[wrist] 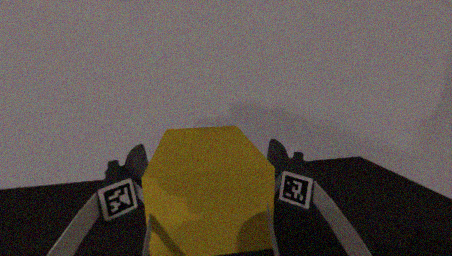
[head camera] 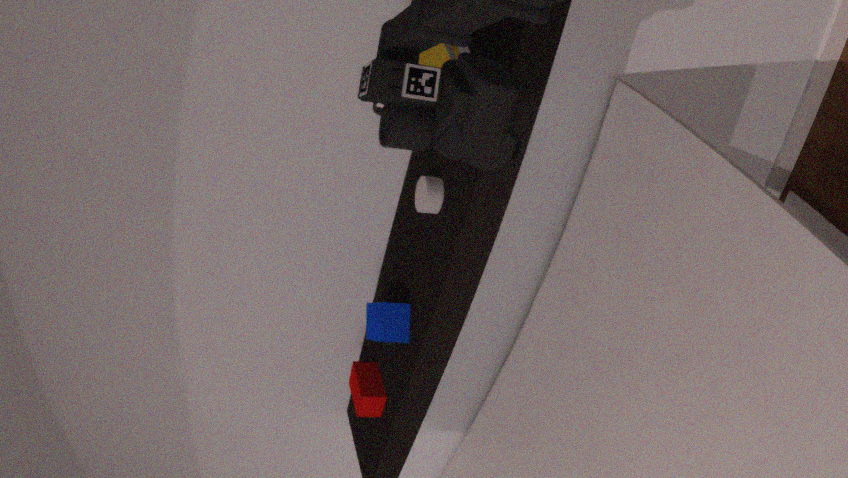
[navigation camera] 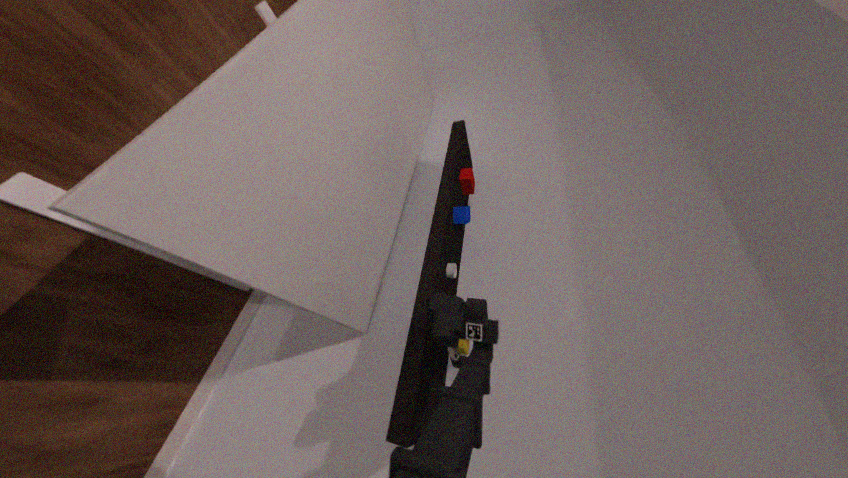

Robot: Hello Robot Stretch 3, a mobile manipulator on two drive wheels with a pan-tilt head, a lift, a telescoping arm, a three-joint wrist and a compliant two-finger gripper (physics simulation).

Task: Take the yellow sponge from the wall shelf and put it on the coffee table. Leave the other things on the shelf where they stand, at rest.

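Frame: origin at the robot's base, x ahead, y right, z down, level; millimetres.
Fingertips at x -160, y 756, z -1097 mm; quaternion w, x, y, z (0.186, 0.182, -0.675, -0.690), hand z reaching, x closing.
Observation:
Offsets run from my fingertips to a thing's top centre. Level surfaces: height alone.
The yellow sponge @[dx +16, dy -22, dz -23 mm] [head camera: 434, 55] [navigation camera: 463, 346] [wrist: 207, 192] is a block between the two fingers, with both fingers at its sides in the wrist view. My gripper [head camera: 439, 58] [navigation camera: 464, 344] [wrist: 208, 159] is shut on it. It is over the dark wall shelf @[dz +56 mm] [head camera: 451, 255] [navigation camera: 442, 243] [wrist: 405, 215], and the sponge looks raised off the board, though its underside is hidden. A white round item @[dx +209, dy +40, dz +32 mm] [head camera: 429, 194] [navigation camera: 451, 270], a blue block @[dx +415, dy +129, dz +11 mm] [head camera: 388, 322] [navigation camera: 461, 214] and a red block @[dx +572, dy +210, dz +11 mm] [head camera: 369, 388] [navigation camera: 467, 180] stand on the shelf. I cannot identify the coffee table.
The white item stands closest to the gripper along the shelf, then the blue block, then the red block near the far end. A large pale flat slab @[dz +377 mm] [head camera: 665, 308] [navigation camera: 267, 178] lies beside the shelf. Brown wooden floor @[dz +1097 mm] [navigation camera: 118, 71] shows beyond it.

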